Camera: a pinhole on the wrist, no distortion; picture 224 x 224 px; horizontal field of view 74.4 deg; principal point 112.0 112.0 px. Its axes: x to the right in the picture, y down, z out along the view. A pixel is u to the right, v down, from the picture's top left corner.
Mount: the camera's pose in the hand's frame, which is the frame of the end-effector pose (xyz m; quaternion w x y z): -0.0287 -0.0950 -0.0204 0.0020 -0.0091 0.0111 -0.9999
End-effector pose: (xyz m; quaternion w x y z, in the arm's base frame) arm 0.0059 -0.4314 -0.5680 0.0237 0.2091 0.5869 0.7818
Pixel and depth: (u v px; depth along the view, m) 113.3 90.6 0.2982
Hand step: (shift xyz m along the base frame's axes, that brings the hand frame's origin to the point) 0.1105 0.2637 0.0004
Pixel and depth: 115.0 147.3 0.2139
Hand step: 0.0632 0.2132 -0.1056
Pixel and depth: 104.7 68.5 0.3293
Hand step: 0.1153 0.2817 0.0626
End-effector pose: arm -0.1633 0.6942 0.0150 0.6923 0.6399 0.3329 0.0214
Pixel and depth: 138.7 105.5 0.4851
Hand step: 0.1105 -0.4711 -0.0485
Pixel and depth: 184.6 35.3 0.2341
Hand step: 0.0061 -0.2504 0.0708
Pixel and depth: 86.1 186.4 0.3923
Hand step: 0.0967 -0.3515 -0.3068
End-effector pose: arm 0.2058 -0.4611 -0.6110 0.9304 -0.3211 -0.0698 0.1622
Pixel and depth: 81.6 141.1 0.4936
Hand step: 0.0196 0.1478 0.4956
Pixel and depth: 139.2 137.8 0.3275
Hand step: -0.1084 0.0292 0.3375
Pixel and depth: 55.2 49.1 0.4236
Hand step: 0.0182 0.3383 0.2728
